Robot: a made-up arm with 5 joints. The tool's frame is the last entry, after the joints.
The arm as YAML. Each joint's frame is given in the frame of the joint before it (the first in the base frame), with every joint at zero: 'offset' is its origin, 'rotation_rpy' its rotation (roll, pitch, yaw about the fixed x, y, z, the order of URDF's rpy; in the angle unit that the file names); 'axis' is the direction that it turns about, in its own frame. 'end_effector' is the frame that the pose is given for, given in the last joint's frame.
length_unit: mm
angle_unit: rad
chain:
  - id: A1
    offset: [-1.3, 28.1, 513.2]
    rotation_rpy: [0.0, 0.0, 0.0]
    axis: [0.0, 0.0, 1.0]
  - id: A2
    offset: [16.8, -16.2, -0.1]
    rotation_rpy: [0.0, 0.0, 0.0]
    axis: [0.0, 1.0, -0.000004]
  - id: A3
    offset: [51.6, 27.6, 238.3]
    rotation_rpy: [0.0, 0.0, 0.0]
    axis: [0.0, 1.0, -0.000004]
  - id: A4
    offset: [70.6, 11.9, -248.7]
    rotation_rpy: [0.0, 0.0, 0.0]
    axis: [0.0, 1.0, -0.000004]
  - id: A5
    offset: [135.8, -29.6, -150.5]
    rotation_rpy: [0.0, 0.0, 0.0]
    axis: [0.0, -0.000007, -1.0]
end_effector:
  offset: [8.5, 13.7, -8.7]
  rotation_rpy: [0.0, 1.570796, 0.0]
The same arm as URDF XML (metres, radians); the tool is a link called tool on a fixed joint. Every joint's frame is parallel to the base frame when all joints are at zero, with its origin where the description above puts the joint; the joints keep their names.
<robot name="arm">
  <link name="base"/>
  <link name="link1"/>
  <link name="link2"/>
  <link name="link3"/>
  <link name="link4"/>
  <link name="link5"/>
  <link name="tool"/>
  <joint name="A1" type="continuous">
    <parent link="base"/>
    <child link="link1"/>
    <origin xyz="-0.0013 0.0281 0.5132"/>
    <axis xyz="0 0 1"/>
  </joint>
  <joint name="A2" type="continuous">
    <parent link="link1"/>
    <child link="link2"/>
    <origin xyz="0.0168 -0.0162 -0.0001"/>
    <axis xyz="0 1 0"/>
  </joint>
  <joint name="A3" type="continuous">
    <parent link="link2"/>
    <child link="link3"/>
    <origin xyz="0.0516 0.0276 0.2383"/>
    <axis xyz="0 1 0"/>
  </joint>
  <joint name="A4" type="continuous">
    <parent link="link3"/>
    <child link="link4"/>
    <origin xyz="0.0706 0.0119 -0.2487"/>
    <axis xyz="0 1 0"/>
  </joint>
  <joint name="A5" type="continuous">
    <parent link="link4"/>
    <child link="link5"/>
    <origin xyz="0.1358 -0.0296 -0.1505"/>
    <axis xyz="0 0 -1"/>
  </joint>
  <joint name="tool_joint" type="fixed">
    <parent link="link5"/>
    <child link="tool"/>
    <origin xyz="0.0085 0.0137 -0.0087" rpy="0 1.5708 0"/>
  </joint>
</robot>

